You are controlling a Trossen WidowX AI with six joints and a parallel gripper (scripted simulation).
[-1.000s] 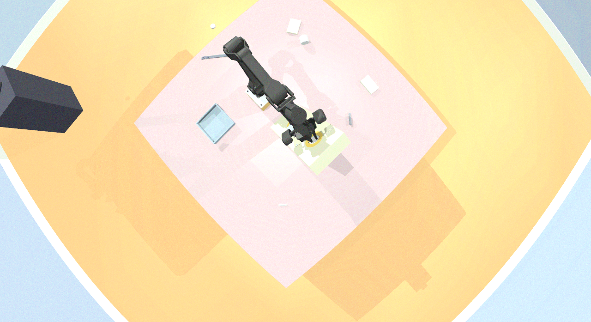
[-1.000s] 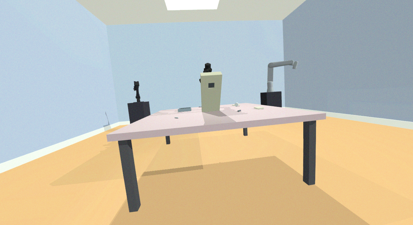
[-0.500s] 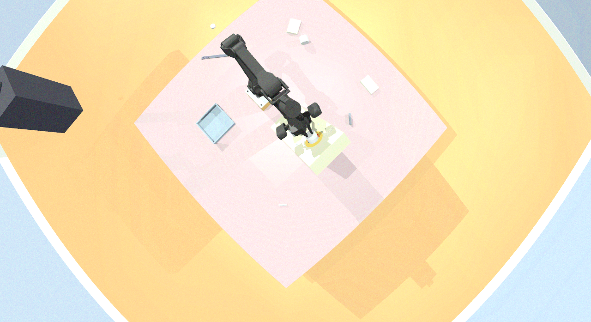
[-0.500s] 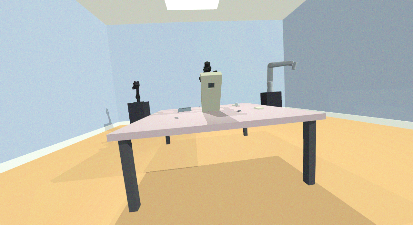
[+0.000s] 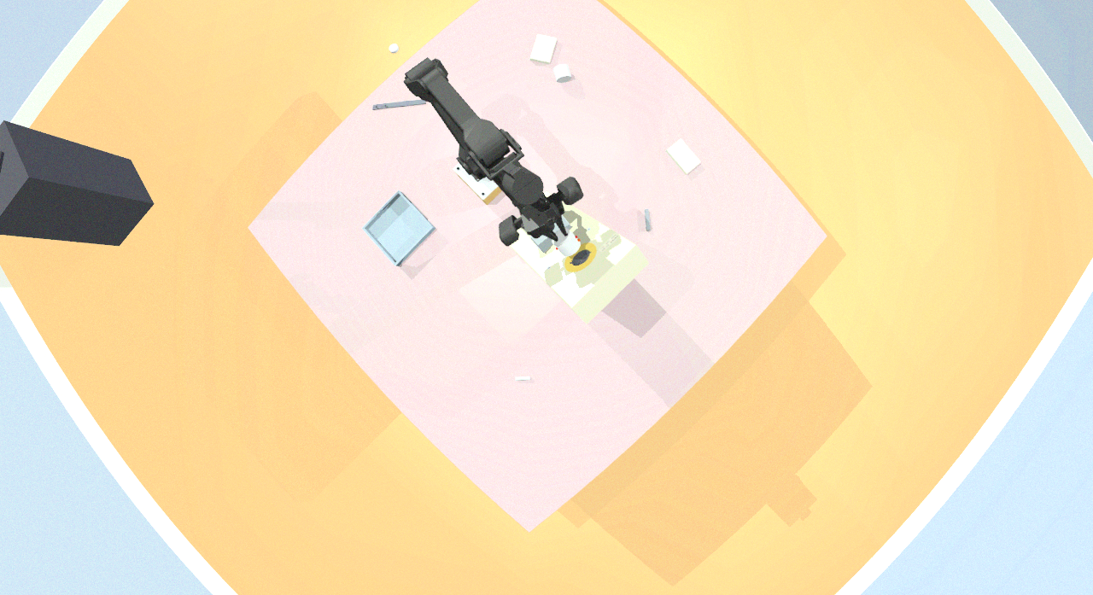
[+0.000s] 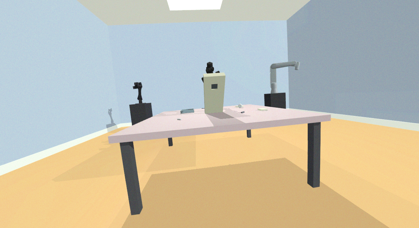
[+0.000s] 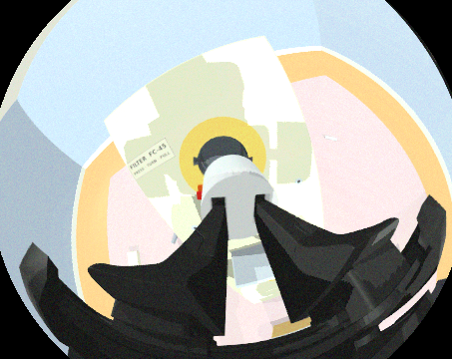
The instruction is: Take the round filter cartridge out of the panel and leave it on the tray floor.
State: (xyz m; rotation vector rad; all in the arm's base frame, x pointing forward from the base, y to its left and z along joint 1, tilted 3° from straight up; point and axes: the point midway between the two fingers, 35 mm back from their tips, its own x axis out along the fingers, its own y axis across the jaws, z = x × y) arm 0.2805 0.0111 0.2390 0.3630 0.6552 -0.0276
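My gripper tip is 340 mm past the light blue tray, 310 mm to the left of it and 290 mm above it. Round my gripper tip: round white filter cartridge (10 mm below, 10 mm ahead).
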